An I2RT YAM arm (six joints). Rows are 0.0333 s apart.
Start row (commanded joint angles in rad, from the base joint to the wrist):
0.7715 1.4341 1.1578 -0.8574 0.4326 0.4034
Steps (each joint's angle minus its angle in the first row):
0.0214 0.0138 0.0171 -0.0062 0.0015 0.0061
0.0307 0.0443 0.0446 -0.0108 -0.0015 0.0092
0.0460 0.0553 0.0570 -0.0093 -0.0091 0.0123
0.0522 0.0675 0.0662 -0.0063 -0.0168 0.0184
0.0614 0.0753 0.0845 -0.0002 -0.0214 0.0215
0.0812 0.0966 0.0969 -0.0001 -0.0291 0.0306
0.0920 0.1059 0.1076 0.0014 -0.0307 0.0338
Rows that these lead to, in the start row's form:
0.7929 1.4479 1.1749 -0.8636 0.4341 0.4095
0.8022 1.4784 1.2024 -0.8682 0.4311 0.4126
0.8175 1.4894 1.2148 -0.8667 0.4235 0.4157
0.8237 1.5016 1.2240 -0.8637 0.4158 0.4218
0.8329 1.5094 1.2423 -0.8576 0.4112 0.4249
0.8527 1.5307 1.2547 -0.8575 0.4035 0.4340
0.8635 1.5400 1.2654 -0.8560 0.4019 0.4372

